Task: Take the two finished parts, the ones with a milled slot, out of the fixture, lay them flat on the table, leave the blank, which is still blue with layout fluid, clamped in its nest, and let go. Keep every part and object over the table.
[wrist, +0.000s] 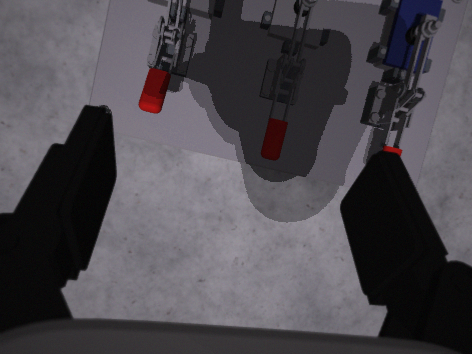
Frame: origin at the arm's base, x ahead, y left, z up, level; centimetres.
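Seen in the pictures: gripper, fingertip midpoint: [241, 161].
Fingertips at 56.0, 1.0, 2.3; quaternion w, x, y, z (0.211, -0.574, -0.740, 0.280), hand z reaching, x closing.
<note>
A point is followed by its place in that frame, as x, y, z.
The fixture plate [117, 117] {56.6, -8.3, -20.2} fills the upper part of the view, cut off at the top. The blue blank [400, 47] {40.0, 13.9, -17.6} sits in the right nest, with its clamp arm over it. The left clamp's red handle [154, 91] {53.5, -5.1, -13.8} and the middle clamp's red handle [274, 140] {53.0, 5.9, -16.6} show in full. The right clamp's red handle [392, 150] {49.6, 16.2, -15.5} is mostly hidden behind my right fingertip. I cannot make out the two slotted parts; the left and middle nests are partly cut off and shaded. My gripper [241, 161] {56.0, 1.0, 2.3} is open and empty, its fingers spread wide above the plate's near edge.
The grey mottled table [215, 270] {67.8, 6.6, -21.7} shows in front of the plate and at both sides. The three toggle clamps stand up from the plate in a row, with small posts around the nests. A dark shadow covers the plate's middle and spills past its near edge.
</note>
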